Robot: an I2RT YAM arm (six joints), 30 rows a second.
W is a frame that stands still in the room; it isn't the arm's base.
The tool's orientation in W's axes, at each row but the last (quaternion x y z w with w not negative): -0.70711, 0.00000, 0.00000, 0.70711; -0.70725, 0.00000, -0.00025, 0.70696; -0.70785, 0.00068, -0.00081, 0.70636; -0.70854, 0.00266, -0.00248, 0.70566; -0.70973, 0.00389, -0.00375, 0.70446; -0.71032, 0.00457, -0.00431, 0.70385; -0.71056, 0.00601, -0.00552, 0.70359; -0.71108, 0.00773, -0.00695, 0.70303; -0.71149, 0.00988, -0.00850, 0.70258; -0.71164, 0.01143, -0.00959, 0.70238; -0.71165, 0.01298, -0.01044, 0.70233
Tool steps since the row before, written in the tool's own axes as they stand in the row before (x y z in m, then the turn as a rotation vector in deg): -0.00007, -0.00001, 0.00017, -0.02, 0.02, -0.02; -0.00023, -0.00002, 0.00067, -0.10, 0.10, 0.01; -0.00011, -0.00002, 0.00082, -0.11, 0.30, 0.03; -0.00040, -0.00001, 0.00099, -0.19, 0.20, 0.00; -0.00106, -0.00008, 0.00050, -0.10, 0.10, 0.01; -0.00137, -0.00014, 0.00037, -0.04, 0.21, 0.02; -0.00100, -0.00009, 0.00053, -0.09, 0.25, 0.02; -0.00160, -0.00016, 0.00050, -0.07, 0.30, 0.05; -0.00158, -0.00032, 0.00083, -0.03, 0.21, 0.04; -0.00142, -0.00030, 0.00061, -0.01, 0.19, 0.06; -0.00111, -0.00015, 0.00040, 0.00, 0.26, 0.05
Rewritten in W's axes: -0.00007, 0.00017, 0.00001, -0.02, -0.02, -0.02; -0.00023, 0.00067, 0.00002, -0.10, 0.01, -0.10; -0.00011, 0.00082, 0.00002, -0.11, 0.03, -0.30; -0.00039, 0.00099, 0.00001, -0.19, 0.00, -0.20; -0.00105, 0.00051, 0.00008, -0.10, 0.01, -0.10; -0.00137, 0.00039, 0.00014, -0.04, 0.02, -0.21; -0.00099, 0.00055, 0.00009, -0.09, 0.02, -0.25; -0.00159, 0.00053, 0.00016, -0.07, 0.05, -0.30; -0.00156, 0.00087, 0.00031, -0.03, 0.04, -0.21; -0.00140, 0.00066, 0.00030, -0.01, 0.06, -0.19; -0.00110, 0.00044, 0.00015, 0.00, 0.05, -0.26
